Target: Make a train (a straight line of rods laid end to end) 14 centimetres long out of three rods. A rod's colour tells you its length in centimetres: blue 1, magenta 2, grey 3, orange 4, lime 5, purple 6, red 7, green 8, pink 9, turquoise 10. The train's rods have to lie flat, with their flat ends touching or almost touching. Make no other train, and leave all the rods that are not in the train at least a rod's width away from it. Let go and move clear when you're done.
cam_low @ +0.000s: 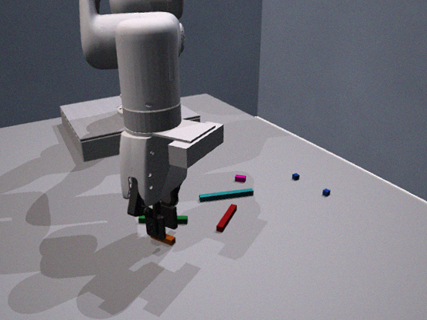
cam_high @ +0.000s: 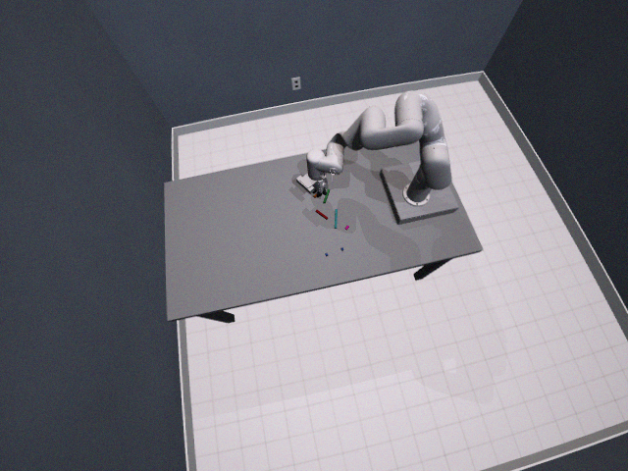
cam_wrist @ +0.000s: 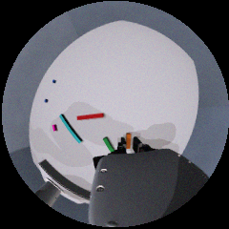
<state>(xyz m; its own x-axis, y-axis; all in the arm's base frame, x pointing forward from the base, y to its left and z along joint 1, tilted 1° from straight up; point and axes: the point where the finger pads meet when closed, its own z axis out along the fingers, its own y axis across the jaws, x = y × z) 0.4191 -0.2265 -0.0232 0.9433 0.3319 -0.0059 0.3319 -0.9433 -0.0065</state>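
Right now the orange rod is 30 mm below my hand. Round my hand: green rod: 40 mm behind, 30 mm to the left, 30 mm below; then red rod: 110 mm to the left, 30 mm below, 30 mm ahead; then turquoise rod: 160 mm to the left, 30 mm below, 30 mm behind.
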